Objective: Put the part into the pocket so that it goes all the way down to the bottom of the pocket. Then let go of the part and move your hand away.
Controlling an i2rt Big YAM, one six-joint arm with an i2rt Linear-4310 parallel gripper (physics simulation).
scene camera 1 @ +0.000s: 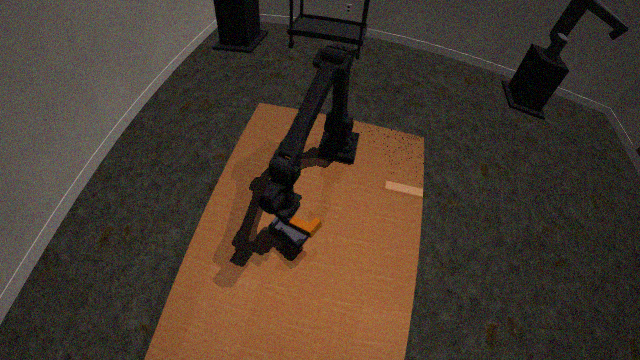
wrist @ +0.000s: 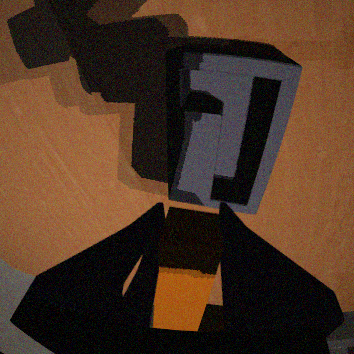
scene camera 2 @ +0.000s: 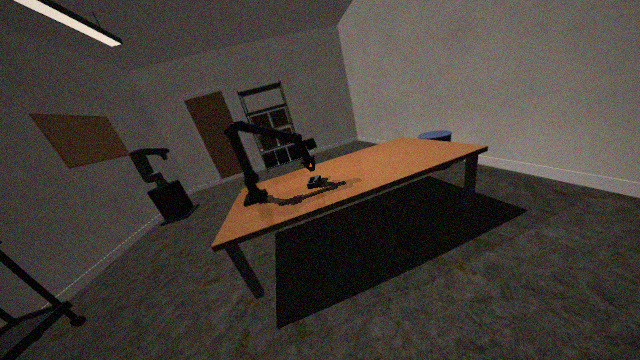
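Pixels of known places: gripper, between the fingertips: [scene camera 1: 287,221] [wrist: 191,211] [scene camera 2: 312,170]; arm's base, origin of its link: [scene camera 1: 339,143] [scene camera 2: 255,195].
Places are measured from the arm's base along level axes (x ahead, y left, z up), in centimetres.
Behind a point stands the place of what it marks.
The orange part [scene camera 1: 314,227] @(y 0.9, x 49.0, z 12.9 cm) [scene camera 2: 310,165] @(y -6.0, x 46.6, z 11.1 cm) [wrist: 181,302] @(y -5.2, x 47.8, z 11.4 cm) is angular and looks L-shaped in scene camera 1. My gripper [scene camera 1: 288,219] @(y -9.0, x 46.9, z 7.7 cm) [scene camera 2: 311,168] @(y -9.0, x 46.9, z 7.7 cm) [wrist: 191,211] @(y -9.0, x 46.9, z 7.7 cm) is shut on it. The near face of the part shows between the fingers in the wrist view, its front portion in dark shade. The grey block [scene camera 1: 292,232] @(y -7.3, x 47.5, z 0.8 cm) [scene camera 2: 314,182] @(y -15.5, x 45.0, z 0.9 cm) [wrist: 234,100] @(y -11.3, x 44.3, z -2.3 cm) lies on the table, beyond the fingertips in the wrist view. The dark pocket [wrist: 254,145] @(y -6.8, x 43.2, z -2.3 cm) shows in its top as a long slot with a short foot. In scene camera 2 the part hangs above the block, apart from it.
The wooden table [scene camera 1: 350,280] @(y 17.4, x 59.0, z -2.8 cm) [scene camera 2: 400,160] @(y -18.6, x 112.3, z -2.8 cm) carries the arm's base [scene camera 1: 340,147] @(y 1.1, x 4.0, z 1.9 cm) [scene camera 2: 256,196] @(y -5.7, x 1.8, z 1.0 cm). A pale strip [scene camera 1: 404,188] is near the table's right edge in scene camera 1. Dark arm shadows fall beside the block. A shelf unit [scene camera 1: 327,35] stands on the floor behind the arm.
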